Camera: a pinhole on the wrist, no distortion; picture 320 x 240 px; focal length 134.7 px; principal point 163.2 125.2 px. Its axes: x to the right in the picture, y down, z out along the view. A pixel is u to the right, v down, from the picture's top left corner.
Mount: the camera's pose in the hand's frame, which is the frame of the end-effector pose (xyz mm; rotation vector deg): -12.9 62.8 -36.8 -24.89 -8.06 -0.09
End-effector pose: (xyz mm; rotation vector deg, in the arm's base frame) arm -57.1 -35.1 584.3 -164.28 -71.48 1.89
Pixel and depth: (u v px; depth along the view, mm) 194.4 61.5 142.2
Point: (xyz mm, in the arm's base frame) -15.7 -78.2 459.5
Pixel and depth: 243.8 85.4 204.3
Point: 62.8 -43.0 392.7
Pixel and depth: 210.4 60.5 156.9
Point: -3.3 -63.4 439.6
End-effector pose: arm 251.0 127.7 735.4 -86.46 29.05 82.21
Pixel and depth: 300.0 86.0 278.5
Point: 57.2 384.0 528.4
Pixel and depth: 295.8 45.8 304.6
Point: 87.9 478.7 556.0
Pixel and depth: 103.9 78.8 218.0
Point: 57.9 195.2 862.3
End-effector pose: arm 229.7 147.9 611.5 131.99 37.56 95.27
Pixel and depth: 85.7 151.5 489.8
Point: 520.3 -301.0 354.7
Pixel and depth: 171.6 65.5 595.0
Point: 805.6 98.5 385.1
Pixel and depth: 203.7 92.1 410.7
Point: 643.1 73.2 587.2
